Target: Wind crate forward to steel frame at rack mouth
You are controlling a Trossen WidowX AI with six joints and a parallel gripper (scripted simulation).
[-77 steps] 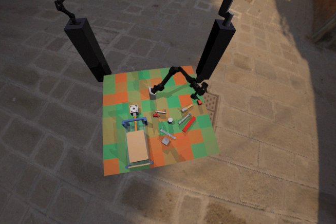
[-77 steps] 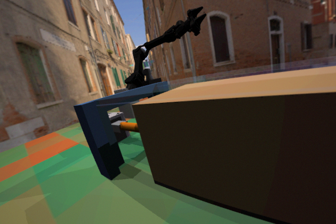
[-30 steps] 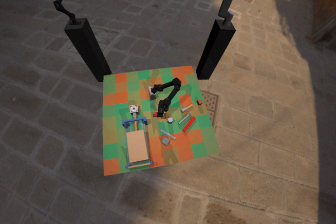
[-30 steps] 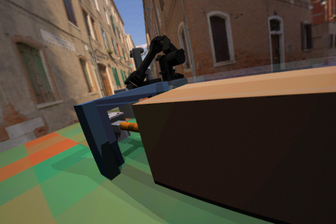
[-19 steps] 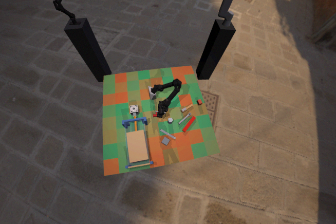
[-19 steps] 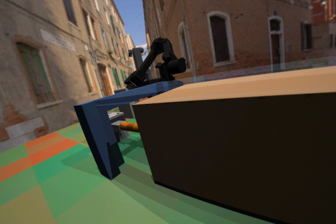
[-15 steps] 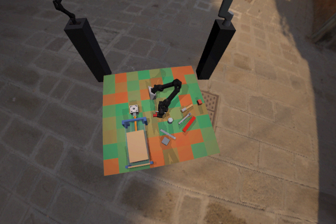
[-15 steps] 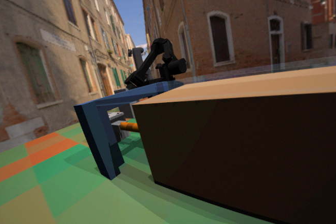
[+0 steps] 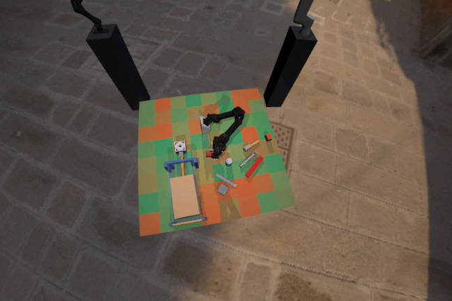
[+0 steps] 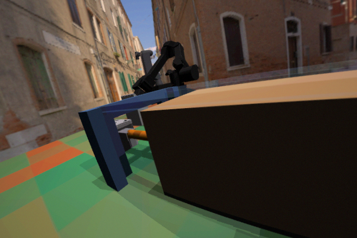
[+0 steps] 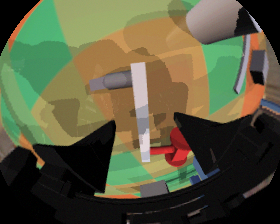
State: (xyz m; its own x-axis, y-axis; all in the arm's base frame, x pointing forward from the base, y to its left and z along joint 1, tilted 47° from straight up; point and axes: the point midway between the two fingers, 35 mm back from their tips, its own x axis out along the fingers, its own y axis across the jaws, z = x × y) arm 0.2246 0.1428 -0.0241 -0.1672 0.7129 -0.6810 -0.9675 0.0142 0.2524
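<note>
Now: the grey winch handle 1 cm to the right of my gripper tip and 1 cm above it. Also, from my gripper tip: grey flat bar: 27 cm ahead, 7 cm to the left, 1 cm below; red knob: 6 cm to the right, 2 cm ahead, 1 cm above; round puck: 12 cm ahead, 10 cm to the left, 3 cm above.
</note>
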